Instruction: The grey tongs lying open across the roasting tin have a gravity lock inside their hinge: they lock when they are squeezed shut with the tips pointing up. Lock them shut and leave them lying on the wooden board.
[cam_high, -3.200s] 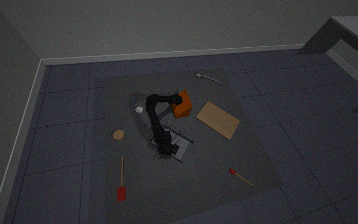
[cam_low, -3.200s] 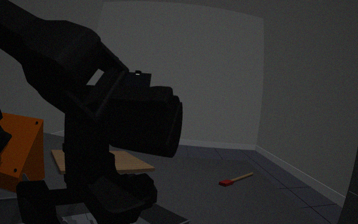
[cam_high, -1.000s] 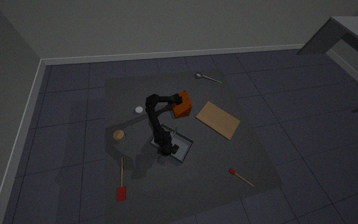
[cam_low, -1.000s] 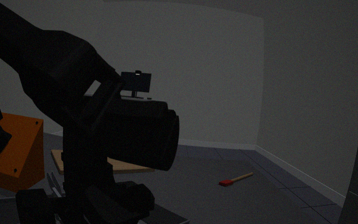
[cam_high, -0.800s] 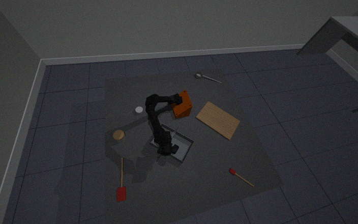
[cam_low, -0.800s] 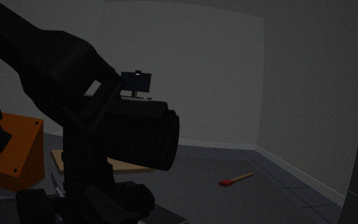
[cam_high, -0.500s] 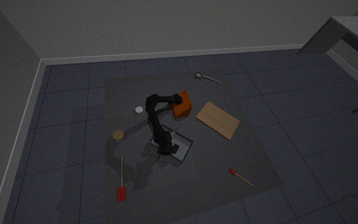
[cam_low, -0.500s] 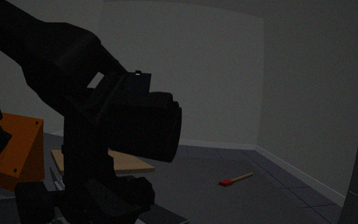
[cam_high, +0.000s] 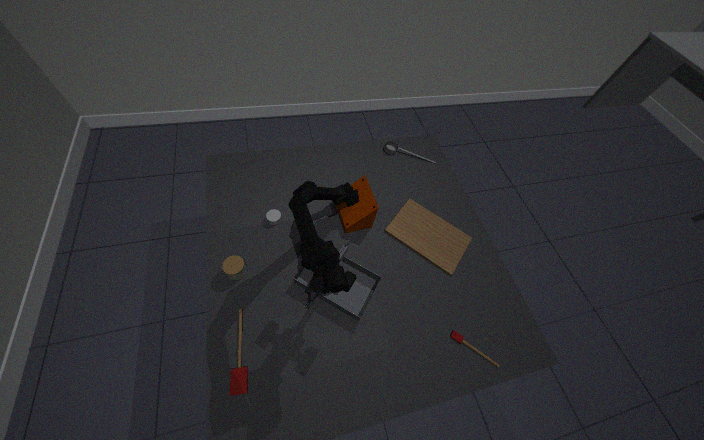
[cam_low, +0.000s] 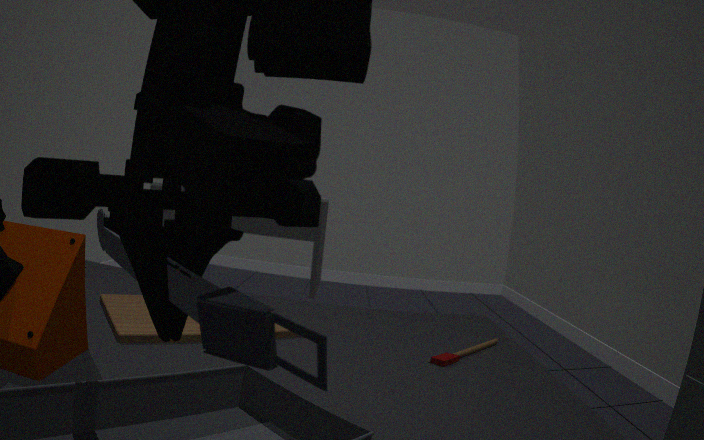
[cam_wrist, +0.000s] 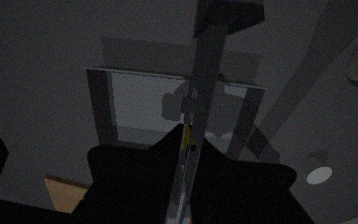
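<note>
Now: gripper tip 4 cm past the roasting tin, 5 cm to the right of it and 13 cm above it. The rest, counted from my gripper tip: wooden board (22 cm behind, 52 cm to the left, 15 cm below); white cylinder (37 cm behind, 19 cm to the right, 14 cm below); red spatula (20 cm ahead, 33 cm to the right, 15 cm below).
</note>
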